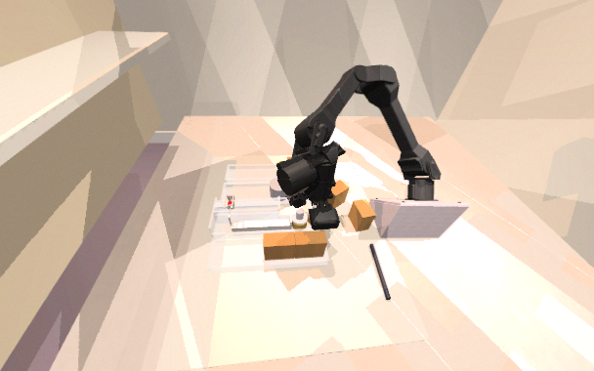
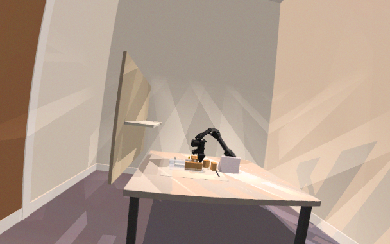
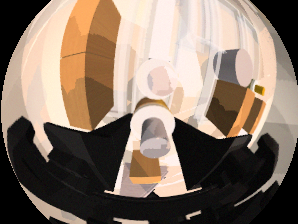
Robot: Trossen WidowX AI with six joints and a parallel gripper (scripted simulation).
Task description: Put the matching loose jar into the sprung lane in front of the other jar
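My gripper tip is now 160 mm short of the clear sprung lane, 30 mm above it and 20 mm to the left of it. From my gripper tip the other things lie so: wall shelf: 520 mm ahead, 310 mm above, 20 mm to the right; then red mark: 230 mm ahead, 40 mm to the right, 20 mm above; then dark rod: 150 mm behind, 140 mm to the left, 50 mm below.
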